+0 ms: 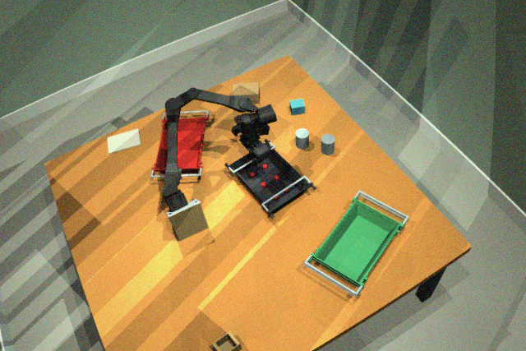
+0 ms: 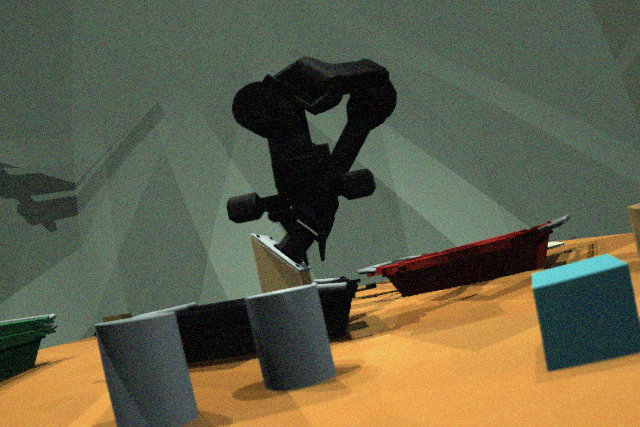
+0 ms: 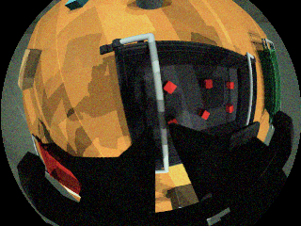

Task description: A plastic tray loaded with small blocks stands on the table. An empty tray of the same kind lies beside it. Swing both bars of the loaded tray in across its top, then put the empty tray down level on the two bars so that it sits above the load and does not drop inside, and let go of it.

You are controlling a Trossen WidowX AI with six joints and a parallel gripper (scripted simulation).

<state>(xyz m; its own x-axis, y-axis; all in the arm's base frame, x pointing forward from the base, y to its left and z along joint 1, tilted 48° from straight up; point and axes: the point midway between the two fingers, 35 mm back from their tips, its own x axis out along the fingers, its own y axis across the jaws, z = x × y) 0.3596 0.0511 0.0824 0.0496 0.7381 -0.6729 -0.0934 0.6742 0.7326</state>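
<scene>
Right now the red tray is 250 mm to the left of my gripper tip, 210 mm behind it and 40 mm below it. Round my gripper tip: white sheet 470 mm to the left, 420 mm behind, 90 mm below; then small crate 600 mm to the right, 440 mm behind, 70 mm below; then teal cube 320 mm ahead, 180 mm to the left, 70 mm below.
</scene>
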